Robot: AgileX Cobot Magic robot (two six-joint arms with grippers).
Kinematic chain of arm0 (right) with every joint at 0, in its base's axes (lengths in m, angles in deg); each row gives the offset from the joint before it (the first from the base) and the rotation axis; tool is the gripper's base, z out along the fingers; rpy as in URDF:
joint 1: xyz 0 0 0.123 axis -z
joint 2: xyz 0 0 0 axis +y
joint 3: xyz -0.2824 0 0.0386 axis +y
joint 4: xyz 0.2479 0 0.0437 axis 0.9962 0 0.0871
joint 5: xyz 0 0 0 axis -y
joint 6: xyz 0.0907 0 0.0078 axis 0.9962 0 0.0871
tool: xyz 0 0 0 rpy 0 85 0
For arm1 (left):
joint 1: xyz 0 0 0.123 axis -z
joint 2: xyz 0 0 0 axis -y
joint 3: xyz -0.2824 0 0.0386 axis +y
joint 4: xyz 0.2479 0 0.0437 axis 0.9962 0 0.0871
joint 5: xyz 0 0 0 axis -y
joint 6: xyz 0.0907 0 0.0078 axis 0.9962 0 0.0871
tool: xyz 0 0 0 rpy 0 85 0
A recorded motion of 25 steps. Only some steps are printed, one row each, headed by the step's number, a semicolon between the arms.
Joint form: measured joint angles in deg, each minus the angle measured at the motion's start. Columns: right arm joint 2, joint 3, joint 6, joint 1, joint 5, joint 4; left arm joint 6, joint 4, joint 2, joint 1, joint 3, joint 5.
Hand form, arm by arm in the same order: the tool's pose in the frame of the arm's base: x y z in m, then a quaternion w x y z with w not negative. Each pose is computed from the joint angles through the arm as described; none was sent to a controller.
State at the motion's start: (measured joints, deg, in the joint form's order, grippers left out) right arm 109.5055 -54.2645 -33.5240 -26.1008 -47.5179 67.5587; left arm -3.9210 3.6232 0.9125 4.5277 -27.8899 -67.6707
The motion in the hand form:
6: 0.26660 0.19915 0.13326 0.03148 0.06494 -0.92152 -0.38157; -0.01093 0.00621 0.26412 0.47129 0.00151 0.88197 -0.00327
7: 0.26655 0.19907 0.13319 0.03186 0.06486 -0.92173 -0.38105; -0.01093 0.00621 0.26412 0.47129 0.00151 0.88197 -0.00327
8: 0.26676 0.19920 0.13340 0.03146 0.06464 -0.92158 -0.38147; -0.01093 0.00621 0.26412 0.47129 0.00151 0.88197 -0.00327
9: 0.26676 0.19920 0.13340 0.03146 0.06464 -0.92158 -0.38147; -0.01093 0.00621 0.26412 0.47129 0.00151 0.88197 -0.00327
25: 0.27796 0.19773 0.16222 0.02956 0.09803 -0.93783 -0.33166; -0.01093 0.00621 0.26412 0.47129 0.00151 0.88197 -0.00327
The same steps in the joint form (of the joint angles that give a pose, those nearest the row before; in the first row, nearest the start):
6: 0.00 0.00 0.39 0.00 0.23 -0.79; 0.00 0.00 0.00 0.00 0.00 0.00
7: 0.00 0.00 0.48 0.00 0.23 -0.89; 0.00 0.00 0.00 0.00 0.00 0.00
8: 0.00 -0.05 0.48 0.00 0.23 -0.84; 0.00 0.00 0.00 0.00 0.00 0.00
9: 0.00 -0.05 0.48 0.00 0.23 -0.84; 0.00 0.00 0.00 0.00 0.00 0.00
25: -2.62 -6.34 12.76 0.00 -2.99 -15.76; 0.00 0.00 0.00 0.00 0.00 0.00

